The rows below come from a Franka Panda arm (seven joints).
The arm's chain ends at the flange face. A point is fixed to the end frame.
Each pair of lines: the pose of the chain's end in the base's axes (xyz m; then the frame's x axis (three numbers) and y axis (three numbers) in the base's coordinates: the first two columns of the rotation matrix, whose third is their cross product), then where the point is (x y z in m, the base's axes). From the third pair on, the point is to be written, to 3 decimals.
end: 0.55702 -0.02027 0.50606 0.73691 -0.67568 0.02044 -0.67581 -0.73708 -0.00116
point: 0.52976 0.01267 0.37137
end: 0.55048 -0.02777 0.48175 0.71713 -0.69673 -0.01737 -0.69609 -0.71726 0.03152
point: 0.51750 0.00633 0.34864
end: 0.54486 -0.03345 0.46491 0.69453 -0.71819 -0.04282 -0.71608 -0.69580 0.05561
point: 0.508 0.002 0.333
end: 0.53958 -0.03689 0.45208 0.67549 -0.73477 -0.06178 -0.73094 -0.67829 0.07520
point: 0.500 -0.001 0.321
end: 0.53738 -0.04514 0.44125 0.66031 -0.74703 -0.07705 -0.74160 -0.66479 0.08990
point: 0.496 -0.008 0.311
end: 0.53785 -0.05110 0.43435 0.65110 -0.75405 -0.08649 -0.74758 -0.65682 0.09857
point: 0.495 -0.013 0.305
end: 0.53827 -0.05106 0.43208 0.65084 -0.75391 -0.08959 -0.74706 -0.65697 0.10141
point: 0.495 -0.013 0.303
